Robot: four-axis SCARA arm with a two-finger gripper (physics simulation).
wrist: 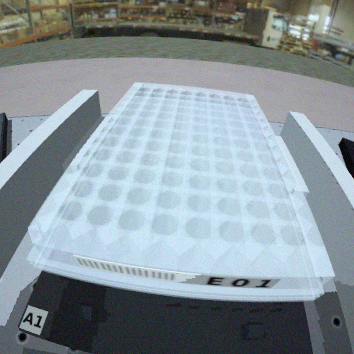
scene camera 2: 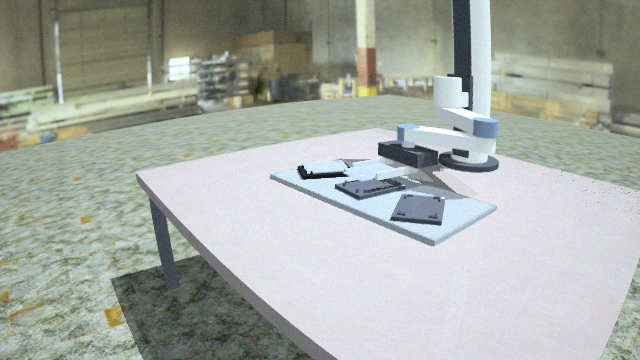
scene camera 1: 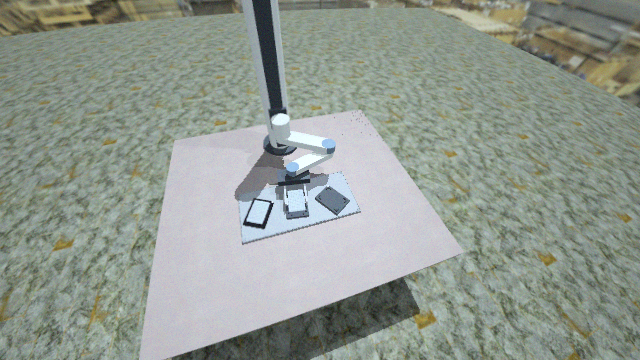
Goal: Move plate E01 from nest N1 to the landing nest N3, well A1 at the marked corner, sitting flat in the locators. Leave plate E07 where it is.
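Observation:
My gripper point(scene camera 1: 296, 201) point(scene camera 2: 364, 171) point(wrist: 191, 113) is shut on plate E01 point(scene camera 1: 296, 195) point(wrist: 175, 175), a clear plate with many wells, held level by its long sides. The barcode and "E01" face the wrist camera. The plate hangs low over the middle dark nest point(scene camera 1: 297, 215) point(scene camera 2: 369, 189) point(wrist: 200, 327) and hides much of it in the wrist view; a small gap shows in scene camera 2. A label "A1" point(wrist: 34, 320) is at this nest's near left corner. Another light plate point(scene camera 1: 259, 212) point(scene camera 2: 325, 167), its label unreadable, sits in a black nest. No nest number is legible.
A third, empty dark nest point(scene camera 1: 332, 200) point(scene camera 2: 419, 209) stands turned at an angle on the light perforated board point(scene camera 1: 250, 236) point(scene camera 2: 434, 236). The arm's column base point(scene camera 1: 280, 145) point(scene camera 2: 469, 162) stands behind the board on the pinkish table point(scene camera 1: 300, 280) point(scene camera 2: 450, 300).

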